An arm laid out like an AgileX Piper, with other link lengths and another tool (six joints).
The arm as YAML. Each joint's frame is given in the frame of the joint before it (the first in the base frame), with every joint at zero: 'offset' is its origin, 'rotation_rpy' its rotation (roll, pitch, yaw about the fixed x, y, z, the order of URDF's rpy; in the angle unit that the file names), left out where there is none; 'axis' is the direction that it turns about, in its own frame. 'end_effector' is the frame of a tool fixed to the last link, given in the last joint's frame.
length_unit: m
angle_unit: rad
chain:
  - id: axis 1
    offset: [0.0, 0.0, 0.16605]
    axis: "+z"
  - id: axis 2
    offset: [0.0, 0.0, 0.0]
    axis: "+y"
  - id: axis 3
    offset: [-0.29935, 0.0, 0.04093]
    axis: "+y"
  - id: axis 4
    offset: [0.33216, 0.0, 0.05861]
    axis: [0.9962, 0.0, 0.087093]
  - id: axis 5
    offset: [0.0, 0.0, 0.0]
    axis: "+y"
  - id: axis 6
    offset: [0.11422, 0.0, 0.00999]
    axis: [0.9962, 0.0, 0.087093]
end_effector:
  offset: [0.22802, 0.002, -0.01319]
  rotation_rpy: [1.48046, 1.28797, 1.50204]
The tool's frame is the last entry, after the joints.
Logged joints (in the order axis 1, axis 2, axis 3, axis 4, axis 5, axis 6), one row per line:
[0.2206 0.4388 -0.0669 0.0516 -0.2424 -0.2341]
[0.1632 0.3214 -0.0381 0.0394 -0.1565 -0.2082]
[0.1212 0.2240 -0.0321 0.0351 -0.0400 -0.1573]
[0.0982 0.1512 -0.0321 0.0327 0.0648 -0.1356]
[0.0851 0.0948 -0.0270 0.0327 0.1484 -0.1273]
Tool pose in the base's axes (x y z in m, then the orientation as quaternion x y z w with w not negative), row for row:
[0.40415 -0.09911 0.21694 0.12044 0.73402 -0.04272 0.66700]
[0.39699 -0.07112 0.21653 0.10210 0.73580 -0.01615 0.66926]
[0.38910 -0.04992 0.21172 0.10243 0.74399 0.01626 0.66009]
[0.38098 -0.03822 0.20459 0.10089 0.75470 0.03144 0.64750]
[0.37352 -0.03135 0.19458 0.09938 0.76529 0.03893 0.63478]
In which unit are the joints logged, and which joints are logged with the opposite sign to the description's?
The joints are logged in radians. Opposite sign: axis 1.
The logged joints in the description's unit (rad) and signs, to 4 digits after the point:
[-0.2206 0.4388 -0.0669 0.0516 -0.2424 -0.2341]
[-0.1632 0.3214 -0.0381 0.0394 -0.1565 -0.2082]
[-0.1212 0.2240 -0.0321 0.0351 -0.0400 -0.1573]
[-0.0982 0.1512 -0.0321 0.0327 0.0648 -0.1356]
[-0.0851 0.0948 -0.0270 0.0327 0.1484 -0.1273]

